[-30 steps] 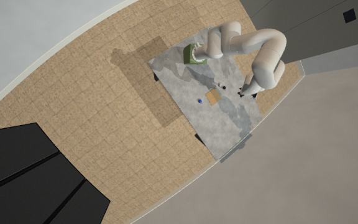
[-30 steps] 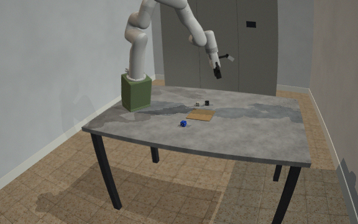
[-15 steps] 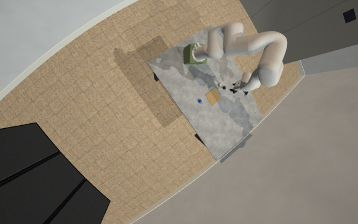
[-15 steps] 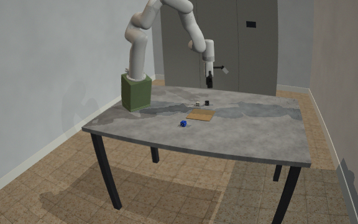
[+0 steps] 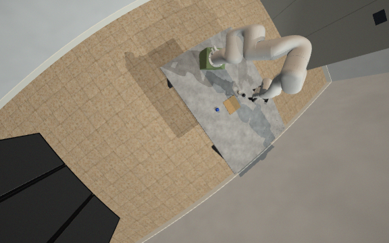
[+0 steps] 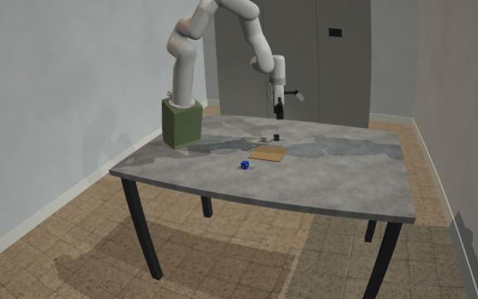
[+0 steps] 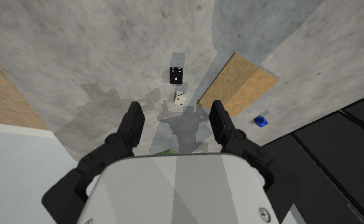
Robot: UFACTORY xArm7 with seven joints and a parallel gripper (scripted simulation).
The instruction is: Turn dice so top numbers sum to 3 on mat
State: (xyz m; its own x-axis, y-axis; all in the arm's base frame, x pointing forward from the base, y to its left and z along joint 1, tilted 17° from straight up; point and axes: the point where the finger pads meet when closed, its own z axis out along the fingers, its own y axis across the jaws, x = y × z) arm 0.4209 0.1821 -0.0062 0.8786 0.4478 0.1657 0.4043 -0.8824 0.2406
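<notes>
My hand is 120 mm above the black die and 10 mm past it. Round my hand: tan mat: 160 mm to the right, 130 mm below; then white die: 120 mm below, 60 mm behind, 40 mm to the right; then blue die: 320 mm to the right, 120 mm below, 40 mm behind.
</notes>
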